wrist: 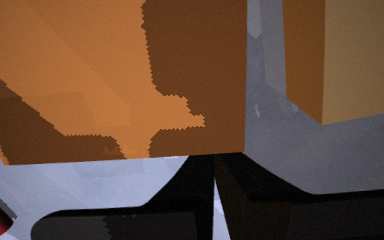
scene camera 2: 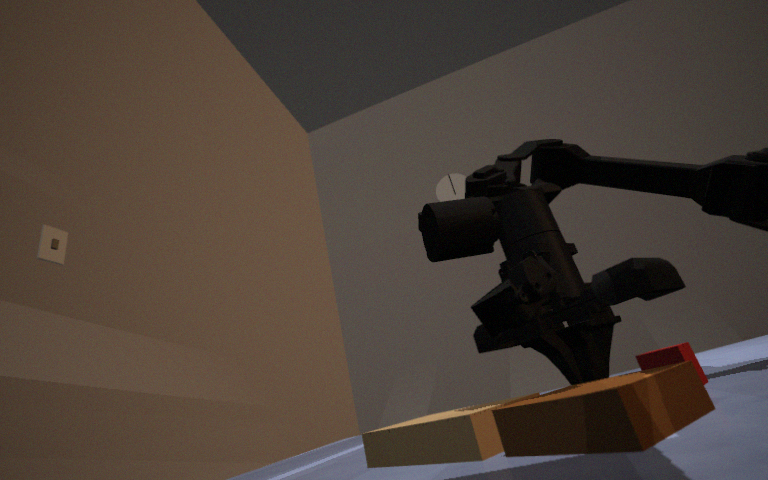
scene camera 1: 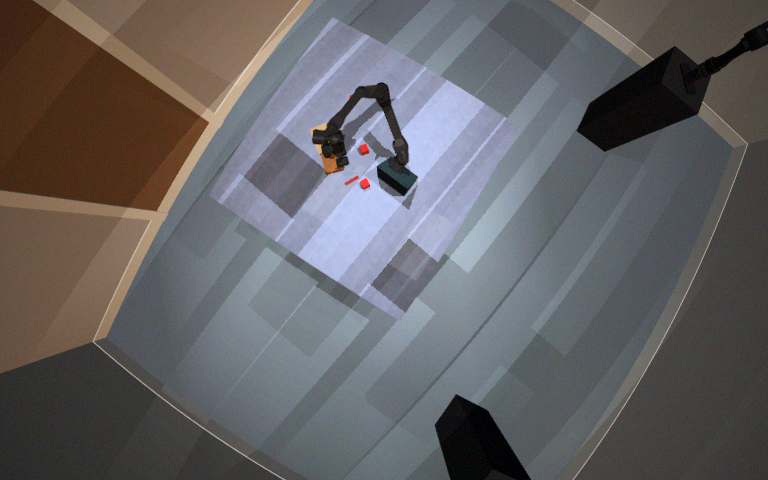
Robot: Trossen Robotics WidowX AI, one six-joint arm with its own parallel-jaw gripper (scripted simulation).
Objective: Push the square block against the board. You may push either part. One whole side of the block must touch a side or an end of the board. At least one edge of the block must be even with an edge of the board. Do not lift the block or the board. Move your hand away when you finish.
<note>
The gripper (wrist: 211,145) is shut, with nothing in its grasp. Further things: a tan board (wrist: 326,56) and a square block (scene camera 2: 632,412).
The square block also shows in the wrist view (wrist: 87,87).
</note>
